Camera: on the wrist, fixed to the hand. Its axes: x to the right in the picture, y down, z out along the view.
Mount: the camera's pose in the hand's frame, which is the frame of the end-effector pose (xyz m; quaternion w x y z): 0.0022 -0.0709 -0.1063 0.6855 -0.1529 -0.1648 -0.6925
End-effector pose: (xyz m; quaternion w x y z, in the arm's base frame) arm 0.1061 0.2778 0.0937 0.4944 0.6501 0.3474 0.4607
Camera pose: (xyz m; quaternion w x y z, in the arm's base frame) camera 0.0069 0.3332 0.0352 0.8146 0.2054 0.5364 -0.0806
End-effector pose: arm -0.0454 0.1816 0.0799 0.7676 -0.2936 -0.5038 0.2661
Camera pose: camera 0.0622 0.1151 0.0982 0.5825 0.0741 -0.7158 -0.3778
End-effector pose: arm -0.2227 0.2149 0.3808 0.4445 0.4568 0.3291 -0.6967
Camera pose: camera -0.2518 0.3336 0.3436 0.0537 0.0975 -0.5752 0.8104
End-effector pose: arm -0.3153 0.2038 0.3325 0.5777 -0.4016 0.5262 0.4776
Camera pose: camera -0.2701 0.0856 0.3144 0.7521 -0.6493 -0.0856 0.0740
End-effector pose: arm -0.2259 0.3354 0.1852 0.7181 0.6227 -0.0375 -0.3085
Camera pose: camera -0.2057 0.4245 0.0959 0.3677 0.2922 0.3343 -0.8171
